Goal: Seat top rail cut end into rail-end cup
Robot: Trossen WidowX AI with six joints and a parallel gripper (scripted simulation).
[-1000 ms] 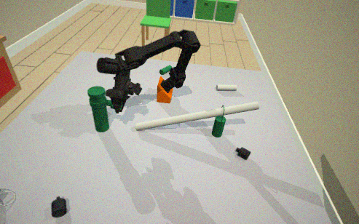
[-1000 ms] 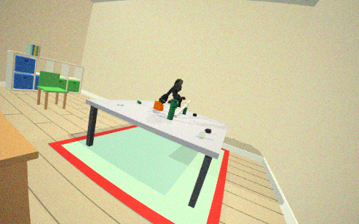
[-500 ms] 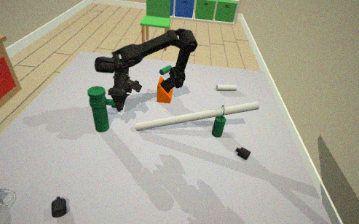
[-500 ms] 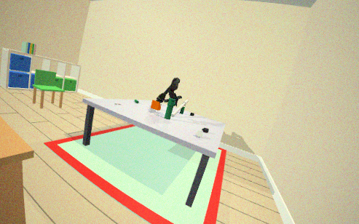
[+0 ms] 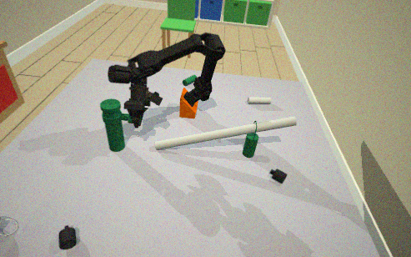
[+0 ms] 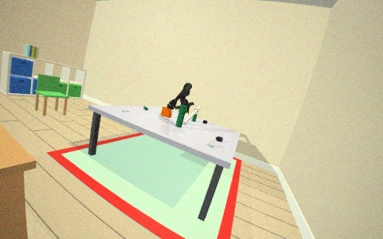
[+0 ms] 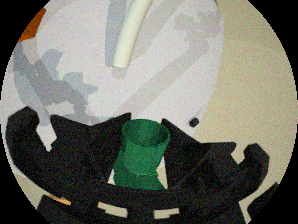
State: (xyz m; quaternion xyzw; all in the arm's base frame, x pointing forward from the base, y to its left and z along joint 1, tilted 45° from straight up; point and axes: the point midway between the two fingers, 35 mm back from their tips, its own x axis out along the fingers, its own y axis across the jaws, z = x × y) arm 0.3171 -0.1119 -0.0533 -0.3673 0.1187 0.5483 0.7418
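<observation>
The rail-end cup lies 1 cm behind my gripper tip, 3 cm to the right of it and 3 cm above it. Also, from my gripper tip: small screw (47 cm behind, 34 cm to the right, 11 cm below); white clamp (41 cm ahead, 23 cm to the right, 11 cm below); small green cylinder (60 cm behind, 5 cm to the left, 10 cm below).
</observation>
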